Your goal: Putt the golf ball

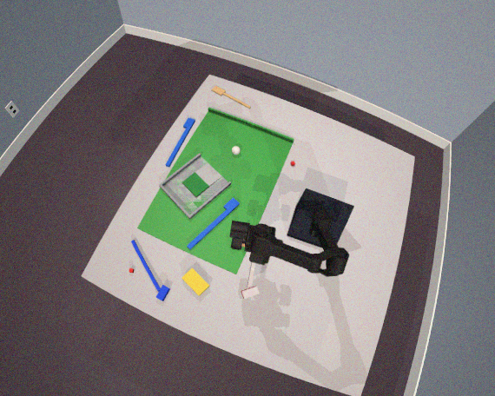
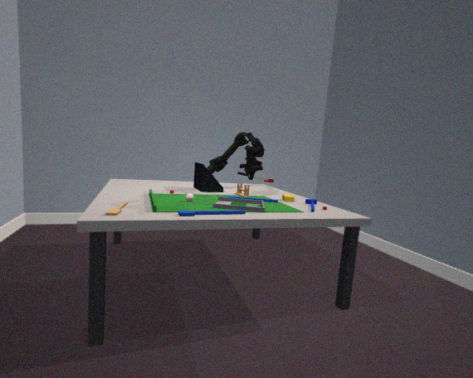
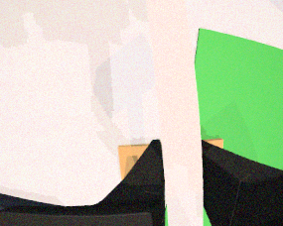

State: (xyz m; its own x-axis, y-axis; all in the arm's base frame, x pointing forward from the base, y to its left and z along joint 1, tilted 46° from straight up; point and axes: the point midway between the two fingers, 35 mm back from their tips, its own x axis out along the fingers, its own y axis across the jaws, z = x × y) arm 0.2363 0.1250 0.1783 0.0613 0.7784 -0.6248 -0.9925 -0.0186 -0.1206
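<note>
The wooden stand lies 70 mm below my gripper tip, 60 mm to the right of it and 20 mm ahead of it. From my gripper tip the other things lie so: yellow block (200 mm ahead, 170 mm to the left, 90 mm below); then white golf ball (480 mm to the right, 210 mm ahead, 80 mm below); then green mat (310 mm to the right, 230 mm ahead, 100 mm below).
</note>
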